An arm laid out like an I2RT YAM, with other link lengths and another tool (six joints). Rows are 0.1 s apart.
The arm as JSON. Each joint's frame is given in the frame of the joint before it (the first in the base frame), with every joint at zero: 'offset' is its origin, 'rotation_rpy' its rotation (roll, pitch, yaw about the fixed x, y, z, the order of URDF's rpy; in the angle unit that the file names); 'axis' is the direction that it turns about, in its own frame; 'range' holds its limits. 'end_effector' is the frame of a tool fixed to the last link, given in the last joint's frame.
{
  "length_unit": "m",
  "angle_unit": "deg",
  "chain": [
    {
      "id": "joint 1",
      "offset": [
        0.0,
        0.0,
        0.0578
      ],
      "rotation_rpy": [
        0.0,
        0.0,
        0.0
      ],
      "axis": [
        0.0,
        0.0,
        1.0
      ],
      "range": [
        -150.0,
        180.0
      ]
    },
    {
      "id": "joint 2",
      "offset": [
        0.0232,
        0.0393,
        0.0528
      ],
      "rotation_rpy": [
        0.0,
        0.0,
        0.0
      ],
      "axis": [
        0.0,
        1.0,
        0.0
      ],
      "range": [
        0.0,
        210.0
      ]
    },
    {
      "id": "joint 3",
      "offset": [
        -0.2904,
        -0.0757,
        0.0
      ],
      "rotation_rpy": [
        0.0,
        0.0,
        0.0
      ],
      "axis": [
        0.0,
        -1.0,
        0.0
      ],
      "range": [
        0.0,
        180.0
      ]
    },
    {
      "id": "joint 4",
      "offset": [
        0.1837,
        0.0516,
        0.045
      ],
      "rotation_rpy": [
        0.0,
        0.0,
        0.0
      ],
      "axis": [
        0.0,
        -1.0,
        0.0
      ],
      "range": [
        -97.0,
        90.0
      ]
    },
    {
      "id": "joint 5",
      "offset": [
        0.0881,
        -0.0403,
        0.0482
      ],
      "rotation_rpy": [
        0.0,
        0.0,
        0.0
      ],
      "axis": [
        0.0,
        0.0,
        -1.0
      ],
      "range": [
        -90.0,
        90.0
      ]
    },
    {
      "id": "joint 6",
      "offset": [
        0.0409,
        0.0,
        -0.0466
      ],
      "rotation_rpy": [
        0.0,
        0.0,
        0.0
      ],
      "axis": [
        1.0,
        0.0,
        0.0
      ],
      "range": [
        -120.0,
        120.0
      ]
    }
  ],
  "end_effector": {
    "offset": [
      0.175,
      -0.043,
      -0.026
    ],
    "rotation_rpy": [
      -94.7,
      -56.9,
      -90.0
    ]
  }
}
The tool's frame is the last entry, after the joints.
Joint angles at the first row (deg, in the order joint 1, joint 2, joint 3, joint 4, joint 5, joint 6):
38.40, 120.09, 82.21, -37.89, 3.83, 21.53
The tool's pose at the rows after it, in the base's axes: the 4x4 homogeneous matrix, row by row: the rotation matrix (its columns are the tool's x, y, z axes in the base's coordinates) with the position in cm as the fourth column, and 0 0 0 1 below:
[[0.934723, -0.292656, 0.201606, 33.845], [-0.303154, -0.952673, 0.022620, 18.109], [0.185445, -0.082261, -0.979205, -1.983], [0, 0, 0, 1]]
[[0.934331, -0.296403, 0.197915, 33.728], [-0.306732, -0.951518, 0.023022, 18.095], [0.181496, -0.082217, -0.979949, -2.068], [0, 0, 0, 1]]
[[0.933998, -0.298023, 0.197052, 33.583], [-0.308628, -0.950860, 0.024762, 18.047], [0.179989, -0.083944, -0.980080, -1.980], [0, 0, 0, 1]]
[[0.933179, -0.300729, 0.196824, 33.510], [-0.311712, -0.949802, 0.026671, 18.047], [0.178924, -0.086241, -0.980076, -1.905], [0, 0, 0, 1]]
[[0.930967, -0.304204, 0.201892, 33.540], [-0.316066, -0.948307, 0.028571, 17.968], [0.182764, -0.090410, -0.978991, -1.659], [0, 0, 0, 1]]
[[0.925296, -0.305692, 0.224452, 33.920], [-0.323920, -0.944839, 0.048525, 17.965], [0.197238, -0.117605, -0.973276, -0.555], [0, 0, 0, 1]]
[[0.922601, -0.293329, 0.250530, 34.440], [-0.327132, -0.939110, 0.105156, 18.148], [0.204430, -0.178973, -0.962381, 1.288], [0, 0, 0, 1]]
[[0.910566, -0.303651, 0.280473, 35.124], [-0.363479, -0.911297, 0.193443, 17.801], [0.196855, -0.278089, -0.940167, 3.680], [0, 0, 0, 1]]
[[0.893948, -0.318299, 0.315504, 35.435], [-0.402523, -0.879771, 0.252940, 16.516], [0.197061, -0.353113, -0.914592, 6.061], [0, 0, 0, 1]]
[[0.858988, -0.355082, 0.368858, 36.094], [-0.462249, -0.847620, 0.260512, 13.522], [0.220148, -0.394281, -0.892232, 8.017], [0, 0, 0, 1]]
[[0.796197, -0.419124, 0.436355, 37.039], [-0.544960, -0.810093, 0.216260, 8.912], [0.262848, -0.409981, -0.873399, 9.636], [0, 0, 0, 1]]
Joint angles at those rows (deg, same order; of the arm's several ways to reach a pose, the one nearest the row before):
38.41, 120.56, 82.35, -37.95, 3.49, 21.96
38.40, 120.59, 82.19, -37.92, 3.35, 22.20
38.41, 120.23, 81.85, -37.90, 3.26, 22.33
38.41, 120.01, 81.72, -37.92, 3.17, 22.52
38.32, 119.51, 81.54, -37.92, 3.26, 22.65
37.87, 117.63, 81.41, -37.88, 3.06, 22.47
36.57, 114.35, 81.10, -37.59, 0.98, 21.25
33.30, 109.77, 79.97, -36.51, -3.24, 20.51
29.71, 104.87, 78.43, -36.21, -6.48, 19.82
24.79, 100.47, 76.78, -36.14, -7.61, 18.78
18.37, 96.83, 75.52, -36.14, -6.87, 17.59

